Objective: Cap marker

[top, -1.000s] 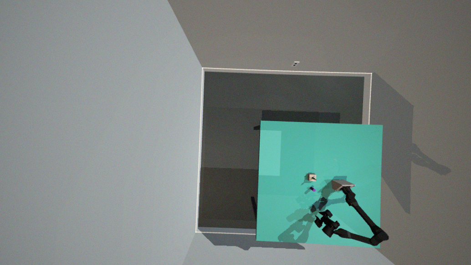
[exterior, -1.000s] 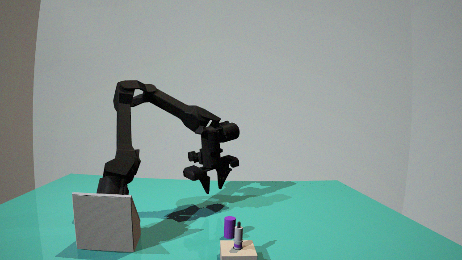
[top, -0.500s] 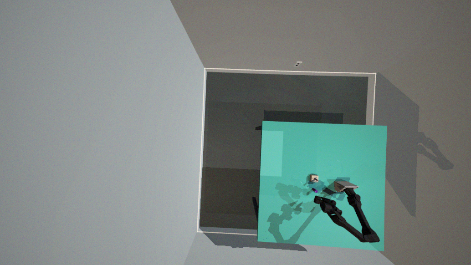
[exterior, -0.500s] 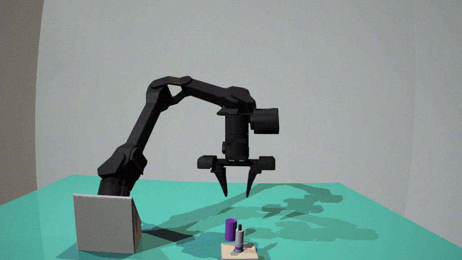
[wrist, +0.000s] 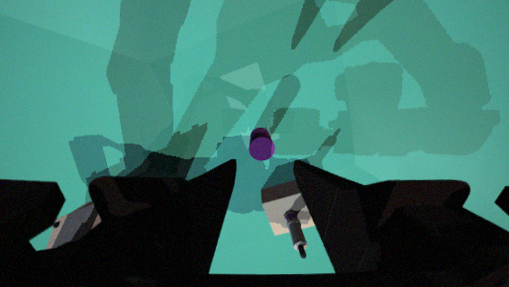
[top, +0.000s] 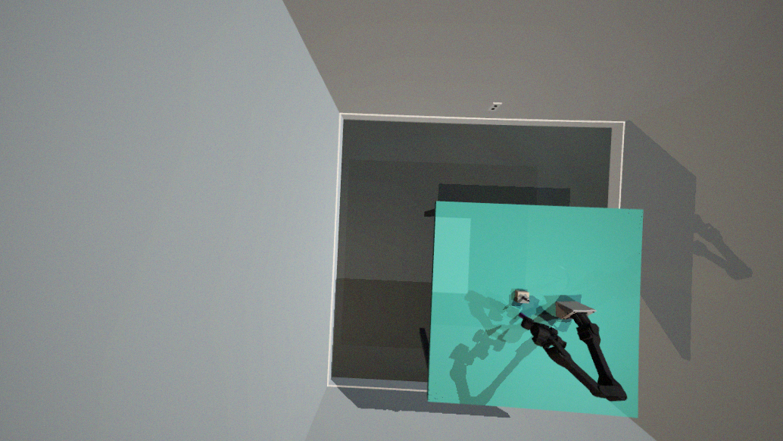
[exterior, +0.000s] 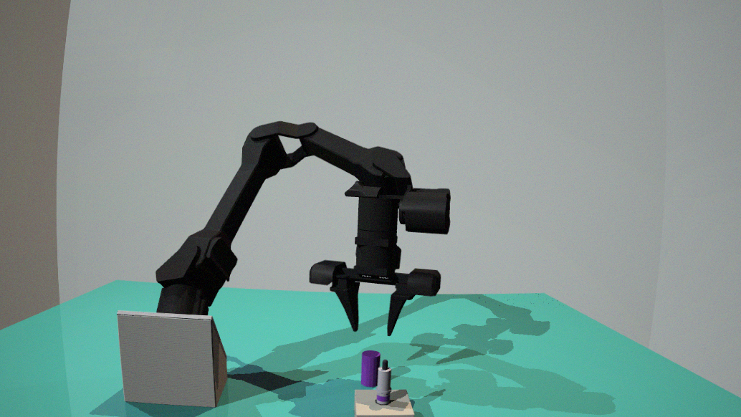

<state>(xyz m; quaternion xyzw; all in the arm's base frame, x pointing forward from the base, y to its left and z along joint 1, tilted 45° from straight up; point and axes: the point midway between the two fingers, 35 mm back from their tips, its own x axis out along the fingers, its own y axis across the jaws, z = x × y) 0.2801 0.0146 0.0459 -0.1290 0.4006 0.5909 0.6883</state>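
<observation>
My gripper tip is 6 cm above the purple cap.
</observation>
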